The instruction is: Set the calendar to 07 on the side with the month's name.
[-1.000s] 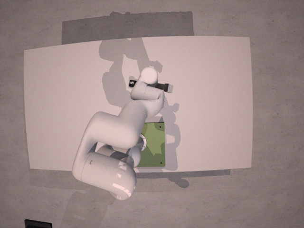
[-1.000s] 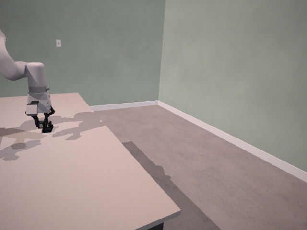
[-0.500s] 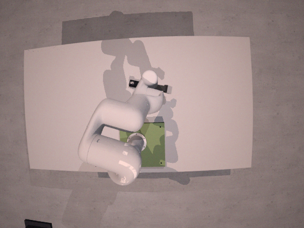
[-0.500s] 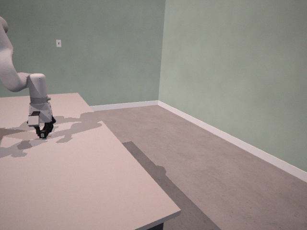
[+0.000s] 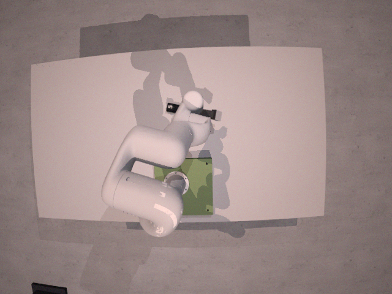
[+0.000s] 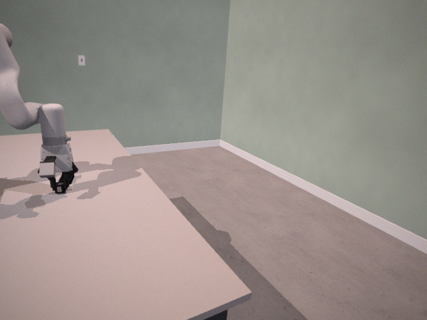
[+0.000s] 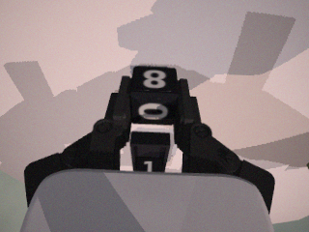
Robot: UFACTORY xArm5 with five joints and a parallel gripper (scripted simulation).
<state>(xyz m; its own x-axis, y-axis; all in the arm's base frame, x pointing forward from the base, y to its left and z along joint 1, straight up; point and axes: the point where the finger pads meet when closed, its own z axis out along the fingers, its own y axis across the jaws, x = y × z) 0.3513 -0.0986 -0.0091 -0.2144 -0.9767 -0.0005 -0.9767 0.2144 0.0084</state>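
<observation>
Right now the black cube is 10 mm below my hand. From my hand the other things lie so: black calendar tray: 20 mm ahead, 110 mm to the left, 30 mm below.
</observation>
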